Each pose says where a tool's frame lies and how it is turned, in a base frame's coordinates. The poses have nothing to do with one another.
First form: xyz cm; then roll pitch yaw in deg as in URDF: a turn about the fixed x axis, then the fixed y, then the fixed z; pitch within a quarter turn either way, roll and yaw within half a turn.
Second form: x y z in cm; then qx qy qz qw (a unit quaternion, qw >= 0). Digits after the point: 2 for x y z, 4 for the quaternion.
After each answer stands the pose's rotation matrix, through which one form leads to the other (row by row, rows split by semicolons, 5 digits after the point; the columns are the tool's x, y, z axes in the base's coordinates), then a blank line. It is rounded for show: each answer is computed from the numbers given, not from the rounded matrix.
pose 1, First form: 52.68 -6.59 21.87 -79.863 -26.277 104.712
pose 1, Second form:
52.68 -6.59 21.87 -0.2437 -0.6014 0.5022 0.5716
-0.22772 -0.28091 -0.93233; 0.86727 0.37681 -0.32536; 0.44271 -0.88267 0.15782

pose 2, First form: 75.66 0.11 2.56 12.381 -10.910 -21.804
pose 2, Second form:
75.66 0.11 2.56 0.0875 -0.1131 -0.1771 0.9737
0.91168 0.32512 -0.25128; -0.36472 0.92194 -0.13041; 0.18927 0.21054 0.95909

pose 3, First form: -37.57 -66.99 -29.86 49.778 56.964 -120.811
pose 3, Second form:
-37.57 -66.99 -29.86 0.5588 -0.1080 -0.7924 0.2193
-0.27924 0.22674 -0.93307; -0.46822 -0.88052 -0.07385; -0.83833 0.41626 0.35204

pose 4, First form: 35.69 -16.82 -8.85 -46.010 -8.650 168.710
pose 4, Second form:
35.69 -16.82 -8.85 0.0307 -0.3946 0.9105 0.1196
-0.96949 -0.24208 -0.03842; 0.19355 -0.65991 -0.72599; 0.15040 -0.71128 0.68663

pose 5, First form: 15.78 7.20 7.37 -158.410 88.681 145.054
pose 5, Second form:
15.78 7.20 7.37 0.3358 0.6308 -0.3339 0.6147
-0.01887 0.83415 0.55121; 0.01319 0.55147 -0.83409; -0.99974 -0.00847 -0.02140

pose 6, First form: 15.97 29.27 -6.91 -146.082 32.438 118.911
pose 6, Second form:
15.97 29.27 -6.91 0.5369 0.7496 -0.3770 0.0878
-0.40802 0.87112 -0.27327; 0.73879 0.13918 -0.65941; -0.53639 -0.47094 -0.70036

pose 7, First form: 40.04 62.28 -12.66 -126.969 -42.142 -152.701
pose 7, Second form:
40.04 62.28 -12.66 0.3530 -0.7735 0.4807 0.2143
-0.65890 -0.75219 0.00786; -0.34007 0.28854 -0.89504; 0.67097 -0.59242 -0.44592

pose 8, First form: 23.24 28.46 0.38 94.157 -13.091 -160.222
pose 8, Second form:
23.24 28.46 0.38 0.0485 -0.7300 -0.6522 0.1984
-0.91656 0.18805 -0.35294; -0.32958 0.14465 0.93298; 0.22650 0.97145 -0.07061

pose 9, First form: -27.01 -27.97 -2.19 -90.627 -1.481 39.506
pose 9, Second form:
-27.01 -27.97 -2.19 -0.6660 -0.2488 0.2290 0.6649
0.77130 0.02690 -0.63590; 0.63595 0.00800 0.77169; 0.02585 -0.99961 -0.01094

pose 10, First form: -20.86 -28.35 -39.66 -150.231 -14.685 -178.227
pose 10, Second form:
-20.86 -28.35 -39.66 0.0477 -0.9579 0.2566 0.1196
-0.96687 -0.15266 -0.20458; -0.02993 0.86372 -0.50307; 0.25350 -0.48029 -0.83968

